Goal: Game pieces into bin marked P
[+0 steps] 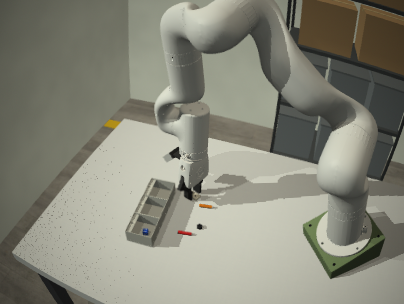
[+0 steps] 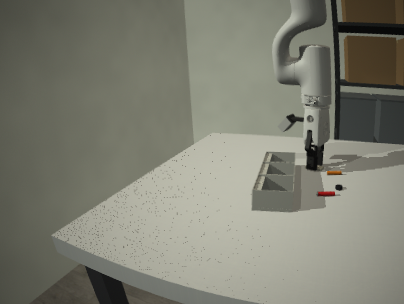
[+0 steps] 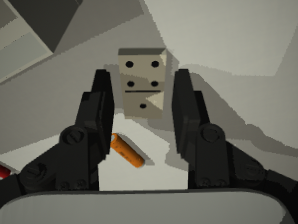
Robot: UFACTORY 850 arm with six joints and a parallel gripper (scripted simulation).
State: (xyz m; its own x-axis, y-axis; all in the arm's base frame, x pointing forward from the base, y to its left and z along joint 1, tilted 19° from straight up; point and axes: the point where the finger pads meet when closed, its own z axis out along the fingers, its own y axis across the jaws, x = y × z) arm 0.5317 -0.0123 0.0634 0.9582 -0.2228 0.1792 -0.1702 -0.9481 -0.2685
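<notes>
The beige tile is 20 mm below my hand. Round my hand: orange stick: 60 mm behind, 30 mm to the left, 20 mm below; grey bin: 150 mm to the left, 60 mm ahead; black piece: 110 mm to the left, 90 mm behind, 20 mm below.
</notes>
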